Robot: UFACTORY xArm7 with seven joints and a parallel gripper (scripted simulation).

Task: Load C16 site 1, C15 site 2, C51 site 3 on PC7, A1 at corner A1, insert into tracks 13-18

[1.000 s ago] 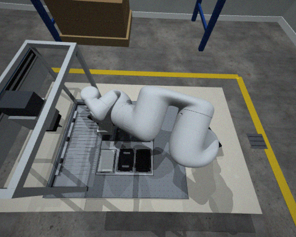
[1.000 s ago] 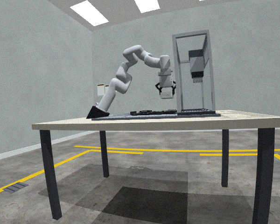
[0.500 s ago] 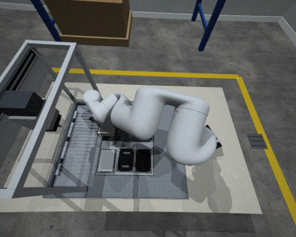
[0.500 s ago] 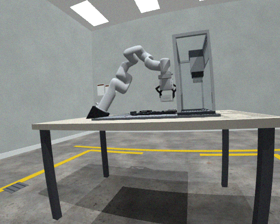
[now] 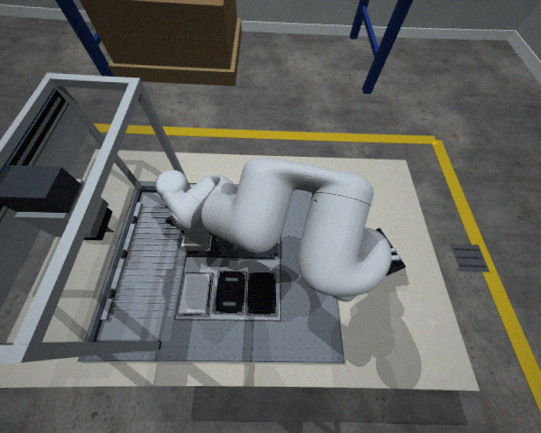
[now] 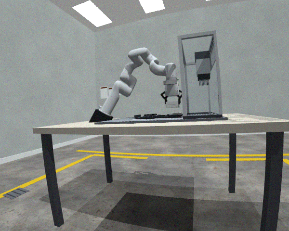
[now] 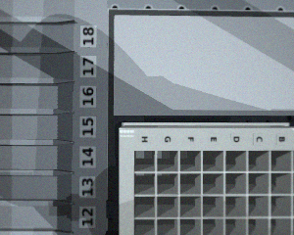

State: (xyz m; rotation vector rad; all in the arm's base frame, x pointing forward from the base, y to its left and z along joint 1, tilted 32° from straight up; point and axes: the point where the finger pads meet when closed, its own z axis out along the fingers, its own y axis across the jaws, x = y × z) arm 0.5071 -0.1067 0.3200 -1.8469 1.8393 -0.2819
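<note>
The dark carrier PC7 is 110 mm behind my hand, 80 mm below it and 10 mm to the right of it. Also, from my hand: nest S3: 190 mm to the left, 90 mm below, 10 mm behind; white 384-well plate C16: 10 mm below; small white corner mark: 170 mm behind, 110 mm to the left, 90 mm below.
</note>
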